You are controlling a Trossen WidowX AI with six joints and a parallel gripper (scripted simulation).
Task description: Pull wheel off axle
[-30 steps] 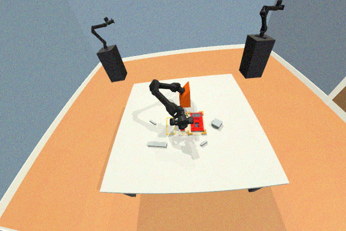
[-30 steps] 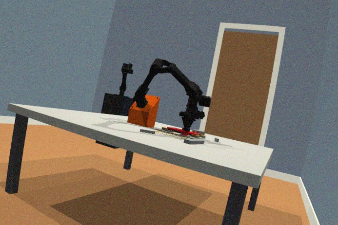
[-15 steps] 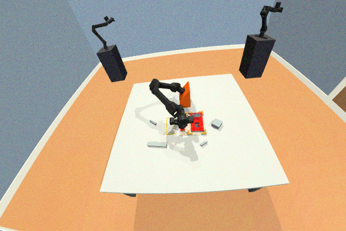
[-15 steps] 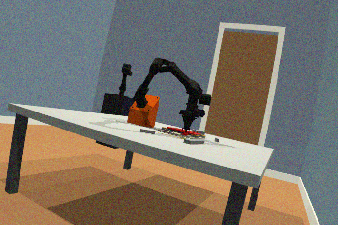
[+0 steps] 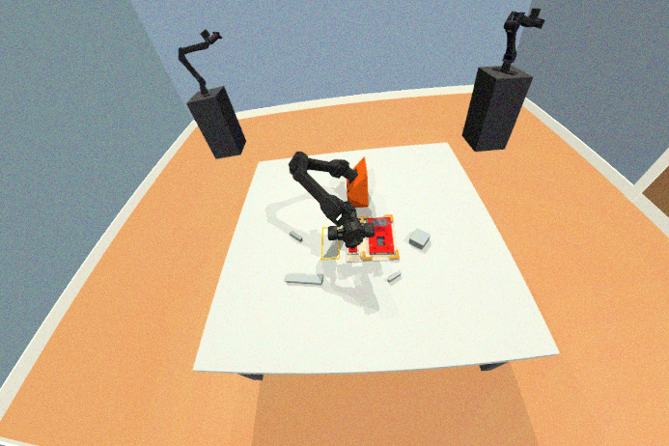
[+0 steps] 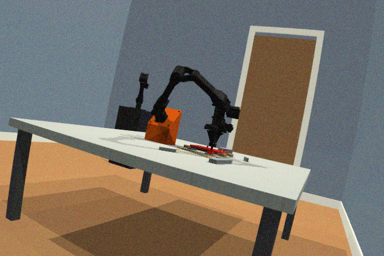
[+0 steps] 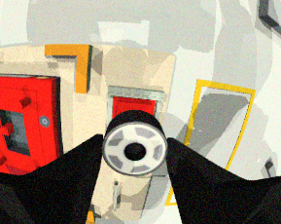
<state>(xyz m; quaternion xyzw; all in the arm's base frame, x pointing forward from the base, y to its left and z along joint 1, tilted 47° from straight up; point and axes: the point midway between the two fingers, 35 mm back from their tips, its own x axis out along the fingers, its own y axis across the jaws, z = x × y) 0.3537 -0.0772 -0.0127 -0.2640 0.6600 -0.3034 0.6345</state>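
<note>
Now: the axle 20 mm below my gripper tip. The rest, counted from my gripper tip: wheel (right at my gripper tip); then beige board (50 mm behind, 100 mm to the left, 50 mm below); then long bar (120 mm ahead, 220 mm to the right, 50 mm below).
</note>
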